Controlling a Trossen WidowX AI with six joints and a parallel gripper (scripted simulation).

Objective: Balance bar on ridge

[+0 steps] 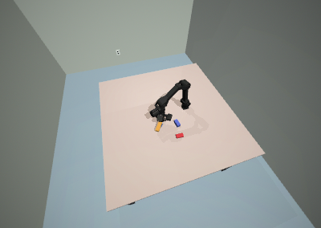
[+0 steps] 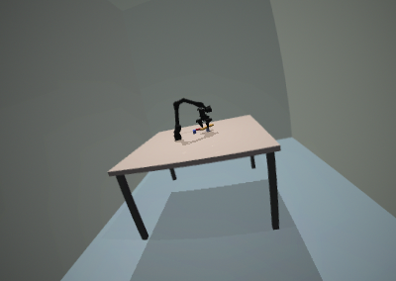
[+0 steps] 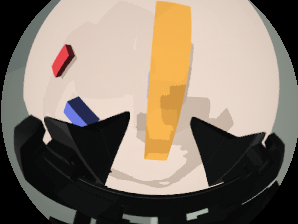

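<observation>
Right now the orange bar is 2 cm ahead of my gripper tip and 2 cm to the left of it. From my gripper tip the other things lie so: red block: 11 cm behind, 19 cm to the left, 4 cm below; blue block: 14 cm behind, 6 cm to the left, 3 cm below.
</observation>
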